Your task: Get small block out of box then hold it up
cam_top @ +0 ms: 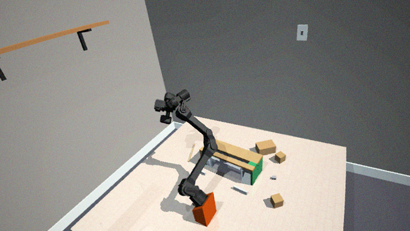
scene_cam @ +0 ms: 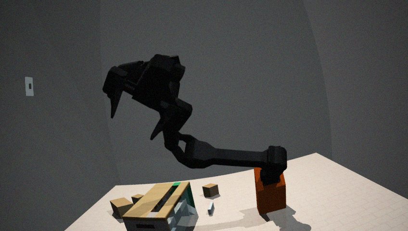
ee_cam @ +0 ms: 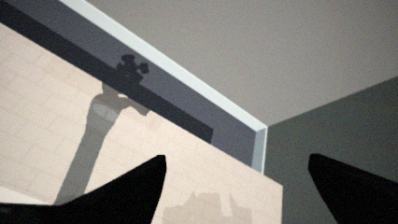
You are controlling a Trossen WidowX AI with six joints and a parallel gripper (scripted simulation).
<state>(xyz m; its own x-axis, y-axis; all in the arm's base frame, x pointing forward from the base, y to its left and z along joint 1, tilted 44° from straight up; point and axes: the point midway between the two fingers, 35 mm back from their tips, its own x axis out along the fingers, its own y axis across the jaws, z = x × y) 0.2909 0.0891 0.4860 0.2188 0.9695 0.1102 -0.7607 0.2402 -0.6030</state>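
The dark grey block is 60 mm ahead of my gripper tip, 380 mm to the right of it and 310 mm below it. The rest, counted from my gripper tip: clear-fronted box (50 mm ahead, 390 mm to the right, 330 mm below).
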